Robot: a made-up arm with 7 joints.
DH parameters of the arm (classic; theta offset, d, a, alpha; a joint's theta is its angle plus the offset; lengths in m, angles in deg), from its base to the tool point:
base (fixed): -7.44 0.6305 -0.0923 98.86
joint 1: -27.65 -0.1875 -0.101 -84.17
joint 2: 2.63 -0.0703 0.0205 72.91
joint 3: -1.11 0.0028 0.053 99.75
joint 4: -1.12 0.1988 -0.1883 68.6
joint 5: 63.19 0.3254 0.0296 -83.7
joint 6: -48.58 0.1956 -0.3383 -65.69
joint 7: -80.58 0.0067 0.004 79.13
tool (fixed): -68.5 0.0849 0 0
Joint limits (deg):
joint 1: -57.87..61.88
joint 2: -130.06..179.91
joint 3: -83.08..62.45
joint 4: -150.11..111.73
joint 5: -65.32..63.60
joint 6: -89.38..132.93
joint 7: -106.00..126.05
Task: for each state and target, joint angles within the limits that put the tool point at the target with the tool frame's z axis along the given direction. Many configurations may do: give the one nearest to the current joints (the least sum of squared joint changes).
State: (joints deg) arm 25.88 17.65 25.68 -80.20 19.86 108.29 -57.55
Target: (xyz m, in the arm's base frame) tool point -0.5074 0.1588 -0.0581 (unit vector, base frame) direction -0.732 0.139 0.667
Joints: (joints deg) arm 22.35 23.31 37.71 -58.06 1.34 108.15 -74.92
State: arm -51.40 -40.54 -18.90 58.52 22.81 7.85 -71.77
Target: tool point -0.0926 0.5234 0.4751 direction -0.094 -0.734 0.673
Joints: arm -42.18 -40.92 -17.89 63.74 18.87 15.27 -91.40
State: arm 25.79 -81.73 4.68 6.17 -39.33 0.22 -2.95
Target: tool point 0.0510 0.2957 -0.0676 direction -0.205 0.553 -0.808
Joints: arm 34.45 -94.80 47.31 24.06 -62.78 17.85 22.37
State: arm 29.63 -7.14 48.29 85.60 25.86 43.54 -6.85
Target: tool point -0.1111 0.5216 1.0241 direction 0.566 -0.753 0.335
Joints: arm -8.45 46.37 40.79 59.81 63.60 42.88 -28.33
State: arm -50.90 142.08 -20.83 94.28 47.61 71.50 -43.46
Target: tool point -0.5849 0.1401 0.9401 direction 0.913 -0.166 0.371
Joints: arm -21.48 153.05 -22.53 96.65 32.64 23.34 -46.28
